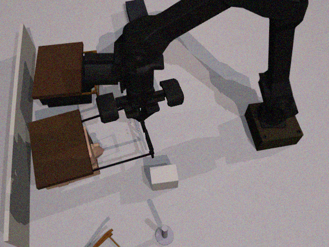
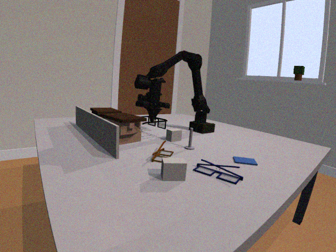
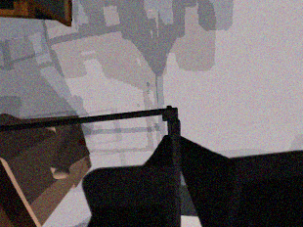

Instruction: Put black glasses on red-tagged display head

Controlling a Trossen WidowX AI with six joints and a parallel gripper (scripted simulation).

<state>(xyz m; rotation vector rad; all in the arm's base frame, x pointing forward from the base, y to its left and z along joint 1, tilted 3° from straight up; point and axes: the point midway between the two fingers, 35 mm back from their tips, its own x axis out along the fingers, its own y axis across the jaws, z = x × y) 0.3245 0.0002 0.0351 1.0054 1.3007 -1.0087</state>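
The peach head lies 150 mm ahead of my gripper tip, 80 mm to the left of it and 10 mm below it. The rest, counted from my gripper tip: wall panel (300 mm ahead, 10 mm to the right, 10 mm below); dark head (180 mm ahead, 140 mm to the right, 10 mm below); post stand (50 mm behind, 260 mm to the left, 40 mm below).
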